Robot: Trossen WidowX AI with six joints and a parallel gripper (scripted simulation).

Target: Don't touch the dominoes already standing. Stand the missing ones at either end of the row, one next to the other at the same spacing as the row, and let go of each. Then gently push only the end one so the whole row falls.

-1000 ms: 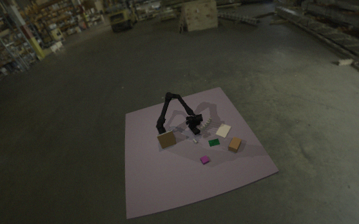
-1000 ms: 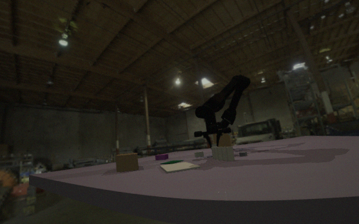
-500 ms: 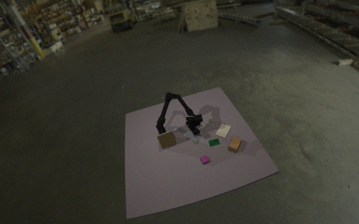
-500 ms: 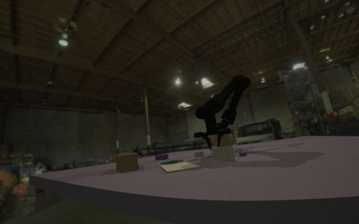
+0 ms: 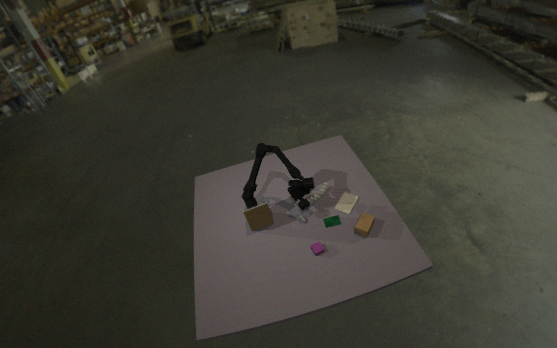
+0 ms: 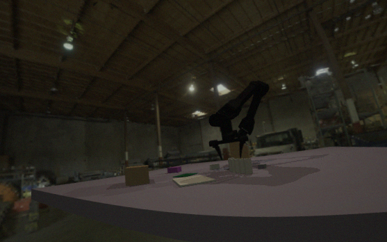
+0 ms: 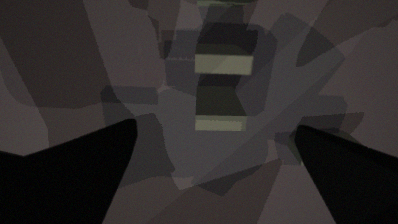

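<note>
Now: the magenta block 320 mm to the right of my gripper tip, 30 mm below it and 30 mm behind it. Also, from my gripper tip: small dark piece 130 mm to the left, 130 mm ahead, 40 mm below; cream flat tile 290 mm ahead, 100 mm to the right, 40 mm below; green flat tile 180 mm to the right, 140 mm ahead, 40 mm below.
</note>
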